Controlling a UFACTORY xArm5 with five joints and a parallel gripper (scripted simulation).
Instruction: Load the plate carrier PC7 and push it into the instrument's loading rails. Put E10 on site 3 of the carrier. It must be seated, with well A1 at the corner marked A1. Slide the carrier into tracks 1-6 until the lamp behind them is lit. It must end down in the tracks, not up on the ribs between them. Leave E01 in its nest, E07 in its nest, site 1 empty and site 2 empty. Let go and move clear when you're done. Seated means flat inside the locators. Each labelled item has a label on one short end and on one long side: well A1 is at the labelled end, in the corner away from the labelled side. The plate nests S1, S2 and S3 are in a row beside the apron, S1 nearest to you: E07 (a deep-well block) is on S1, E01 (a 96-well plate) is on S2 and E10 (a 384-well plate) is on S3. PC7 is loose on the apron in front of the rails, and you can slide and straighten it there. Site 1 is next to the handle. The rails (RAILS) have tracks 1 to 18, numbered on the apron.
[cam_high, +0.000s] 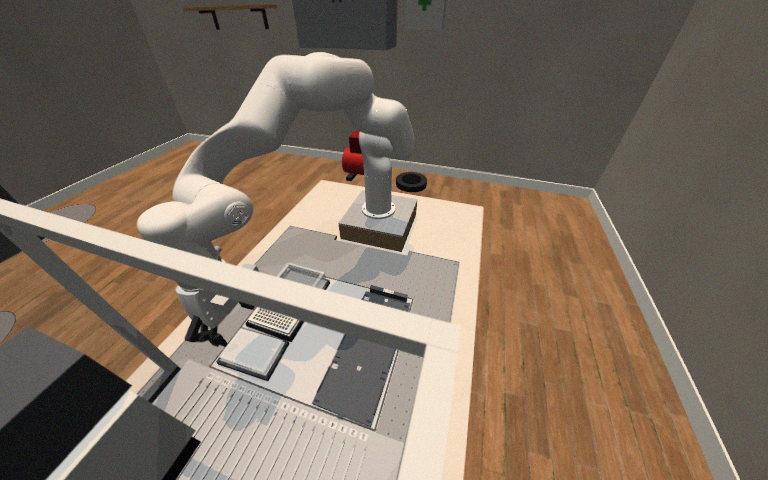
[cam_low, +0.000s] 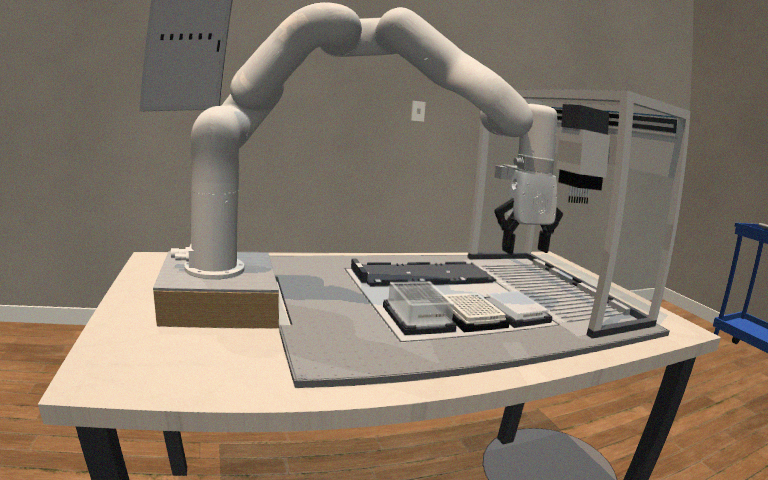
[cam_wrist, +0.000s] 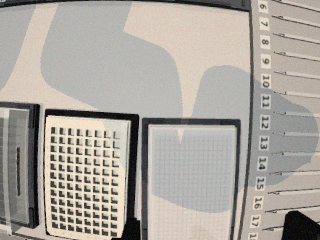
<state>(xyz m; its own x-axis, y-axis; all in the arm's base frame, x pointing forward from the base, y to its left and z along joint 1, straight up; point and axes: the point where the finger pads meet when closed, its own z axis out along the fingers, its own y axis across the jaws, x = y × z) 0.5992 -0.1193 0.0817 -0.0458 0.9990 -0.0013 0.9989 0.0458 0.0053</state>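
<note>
Now: hand 12 cm above the 384-well plate E10. Also, from my hand: deep-well block E07: 22 cm behind, 12 cm below, 1 cm to the left; 96-well plate E01: 12 cm below, 11 cm behind; plate nest S3: 14 cm below.
</note>
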